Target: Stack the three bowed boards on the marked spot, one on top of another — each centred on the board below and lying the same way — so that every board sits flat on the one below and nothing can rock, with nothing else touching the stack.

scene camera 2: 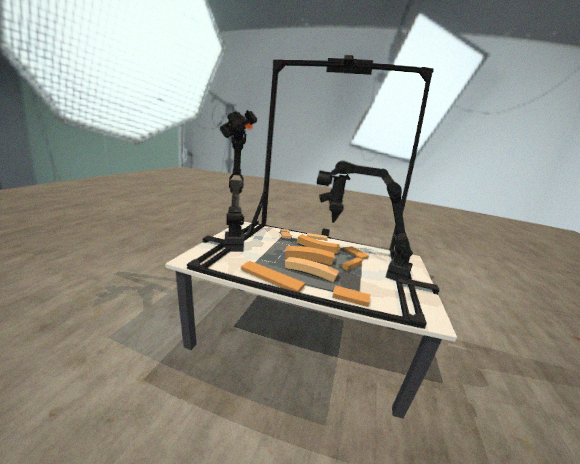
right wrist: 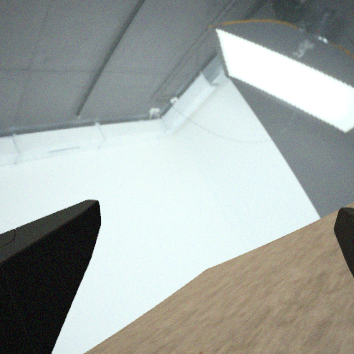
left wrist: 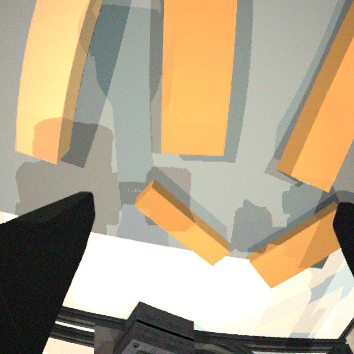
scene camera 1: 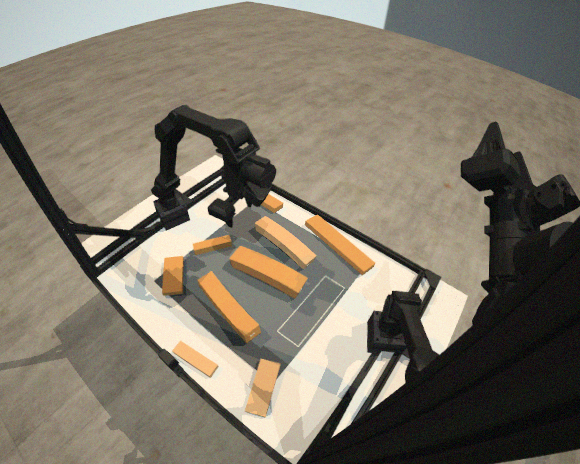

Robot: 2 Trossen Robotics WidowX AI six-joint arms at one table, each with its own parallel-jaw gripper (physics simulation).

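Frame: origin at the left arm's base, x up, y ahead, z left, level; metres.
Where they show: left gripper, between the fingertips: (scene camera 2: 332, 219) (left wrist: 218, 209) (scene camera 1: 240, 216); right gripper, between the fingertips: (scene camera 2: 239, 114) (right wrist: 221, 216) (scene camera 1: 506, 138); left arm's base, origin of its link: (scene camera 2: 401, 263) (scene camera 1: 169, 203); right arm's base, origin of its link: (scene camera 2: 234, 234) (scene camera 1: 391, 327).
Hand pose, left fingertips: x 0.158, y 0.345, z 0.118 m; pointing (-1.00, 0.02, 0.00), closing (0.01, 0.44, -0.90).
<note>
Each offset is from my left fingertips to the top centre of the thing. "spot": to the spot under its first point. Level surfaces: height alone.
Three bowed orange boards lie apart on the grey mat {dx -0.226 m} (scene camera 1: 260, 320): a pale one {dx -0.179, dy +0.000, dz +0.156 m} (scene camera 1: 285, 241) (scene camera 2: 311, 269) (left wrist: 47, 90), a middle one {dx -0.171, dy +0.076, dz +0.039 m} (scene camera 1: 268, 271) (scene camera 2: 310, 254) (left wrist: 197, 80) and a third {dx -0.176, dy +0.114, dz -0.127 m} (scene camera 1: 228, 306) (scene camera 2: 318, 243) (left wrist: 320, 120). The marked spot, a white outline {spot: dx -0.226, dy +0.225, dz +0.070 m} (scene camera 1: 302, 304), has no board on it in scene camera 1. My left gripper (scene camera 1: 244, 212) (scene camera 2: 335, 219) (left wrist: 218, 209) is open and empty, above the mat end near the boards' ends. My right gripper (scene camera 1: 527, 151) (right wrist: 221, 216) is open and empty, raised high and pointing away from the table.
A long straight plank {dx -0.202, dy +0.106, dz +0.320 m} (scene camera 1: 340, 244) (scene camera 2: 272, 276) lies beside the pale board. Small blocks {dx -0.200, dy -0.124, dz -0.055 m} (scene camera 1: 212, 244) {dx -0.211, dy -0.084, dz -0.220 m} (scene camera 1: 173, 275) (left wrist: 182, 222) (left wrist: 295, 245) lie near the left arm's base. Other blocks {dx -0.214, dy +0.204, dz -0.282 m} (scene camera 1: 195, 359) {dx -0.208, dy +0.371, dz -0.168 m} (scene camera 1: 262, 387) {dx -0.203, dy -0.224, dz +0.224 m} (scene camera 1: 272, 203) (scene camera 2: 351, 295) lie around the mat. A black frame borders the table.
</note>
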